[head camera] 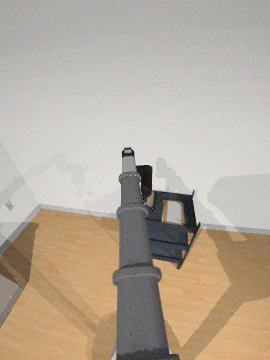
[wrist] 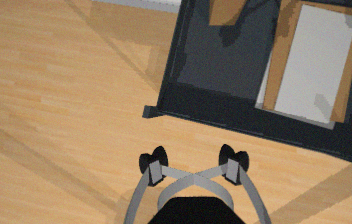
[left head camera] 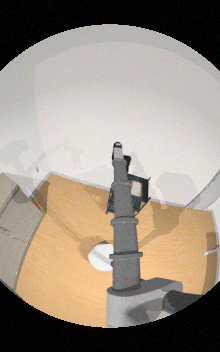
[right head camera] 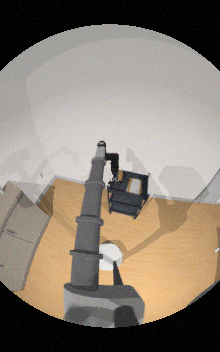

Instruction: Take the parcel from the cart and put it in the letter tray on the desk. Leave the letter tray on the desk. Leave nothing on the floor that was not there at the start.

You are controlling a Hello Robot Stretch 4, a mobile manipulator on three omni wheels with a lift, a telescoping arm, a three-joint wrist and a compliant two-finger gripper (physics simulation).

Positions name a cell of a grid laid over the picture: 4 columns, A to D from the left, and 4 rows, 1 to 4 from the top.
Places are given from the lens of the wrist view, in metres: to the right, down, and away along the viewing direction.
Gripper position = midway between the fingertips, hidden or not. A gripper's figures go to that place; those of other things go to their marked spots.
gripper (wrist: C3): 0.02, 0.05, 0.25
dark cart (wrist: C2): 0.08, -0.08, 0.45
